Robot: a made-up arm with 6 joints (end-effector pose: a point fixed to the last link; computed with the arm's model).
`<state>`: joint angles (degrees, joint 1 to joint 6).
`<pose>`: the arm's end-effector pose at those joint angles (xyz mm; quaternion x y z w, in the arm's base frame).
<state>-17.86 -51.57 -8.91 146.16 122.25 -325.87</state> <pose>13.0 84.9 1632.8 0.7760 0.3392 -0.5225 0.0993</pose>
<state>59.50 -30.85 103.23 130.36 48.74 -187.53</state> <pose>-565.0 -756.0 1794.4 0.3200 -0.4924 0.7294 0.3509</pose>
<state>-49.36 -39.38 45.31 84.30 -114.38 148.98</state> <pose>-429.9 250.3 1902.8 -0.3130 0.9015 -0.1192 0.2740</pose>
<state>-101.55 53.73 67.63 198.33 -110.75 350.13</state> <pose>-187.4 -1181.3 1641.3 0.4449 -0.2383 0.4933 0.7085</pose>
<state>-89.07 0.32 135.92 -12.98 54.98 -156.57</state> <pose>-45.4 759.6 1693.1 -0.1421 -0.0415 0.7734 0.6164</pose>
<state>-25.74 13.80 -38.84 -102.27 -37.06 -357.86</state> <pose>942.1 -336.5 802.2 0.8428 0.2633 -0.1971 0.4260</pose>
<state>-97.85 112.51 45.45 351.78 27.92 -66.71</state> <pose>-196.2 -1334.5 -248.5 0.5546 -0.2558 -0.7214 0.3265</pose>
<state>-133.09 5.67 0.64 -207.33 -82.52 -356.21</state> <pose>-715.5 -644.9 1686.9 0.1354 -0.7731 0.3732 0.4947</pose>
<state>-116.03 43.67 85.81 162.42 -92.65 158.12</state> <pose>-412.6 -721.0 1976.0 -0.6602 -0.6573 -0.2363 0.2762</pose>
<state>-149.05 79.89 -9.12 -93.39 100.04 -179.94</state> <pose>-932.7 -353.0 121.1 -0.5170 -0.8515 -0.0382 0.0786</pose>
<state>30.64 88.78 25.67 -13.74 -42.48 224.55</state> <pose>1064.6 664.1 -3.7 0.5049 0.4285 -0.6822 0.3099</pose>
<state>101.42 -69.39 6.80 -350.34 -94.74 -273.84</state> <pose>108.0 -382.5 1659.2 -0.5636 -0.4130 0.5830 0.4145</pose>
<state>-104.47 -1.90 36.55 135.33 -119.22 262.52</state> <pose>-201.0 -336.8 2042.8 0.3500 0.3970 0.7372 0.4201</pose>
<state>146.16 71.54 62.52 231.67 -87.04 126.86</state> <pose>-1340.7 729.1 1138.8 -0.3613 0.0554 -0.8812 0.2997</pose>
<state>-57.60 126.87 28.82 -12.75 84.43 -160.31</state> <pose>461.0 -800.2 -492.7 0.8087 -0.5464 -0.2008 0.0849</pose>
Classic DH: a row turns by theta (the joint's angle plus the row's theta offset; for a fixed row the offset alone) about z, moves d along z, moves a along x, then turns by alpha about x. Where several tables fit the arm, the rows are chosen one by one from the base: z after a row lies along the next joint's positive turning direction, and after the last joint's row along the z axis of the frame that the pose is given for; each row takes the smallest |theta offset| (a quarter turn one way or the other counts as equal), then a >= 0, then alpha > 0; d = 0 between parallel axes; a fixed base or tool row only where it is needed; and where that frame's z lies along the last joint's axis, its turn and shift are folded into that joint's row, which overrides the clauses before.
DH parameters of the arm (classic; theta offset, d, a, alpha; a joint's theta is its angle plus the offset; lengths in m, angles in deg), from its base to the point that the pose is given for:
joint 1: 0 0.71 0.1 -90
joint 2: -90 0 0.66 180
joint 3: 0 0 0.23 -90
joint 4: 0 -0.74 0 90
joint 5: 0 0 0 -90
joint 6: 90 -0.18 0 90
tool (fixed): -90 0 0 0

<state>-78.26 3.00 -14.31 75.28 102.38 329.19</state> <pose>346.7 -832.8 1422.6 -0.3464 -0.2027 0.0988 0.9106</pose>
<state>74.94 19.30 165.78 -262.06 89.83 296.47</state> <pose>-279.3 -352.0 1570.8 -0.1635 -0.9828 0.0528 0.0682</pose>
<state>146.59 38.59 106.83 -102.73 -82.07 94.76</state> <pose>-550.8 155.0 2036.0 -0.3913 0.4521 -0.7059 0.3797</pose>
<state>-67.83 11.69 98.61 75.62 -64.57 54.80</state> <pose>-112.5 -141.2 2182.6 -0.3305 0.3879 -0.8414 0.1797</pose>
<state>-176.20 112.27 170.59 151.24 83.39 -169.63</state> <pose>-1039.9 -155.3 1145.7 0.1879 0.0106 -0.9402 0.2840</pose>
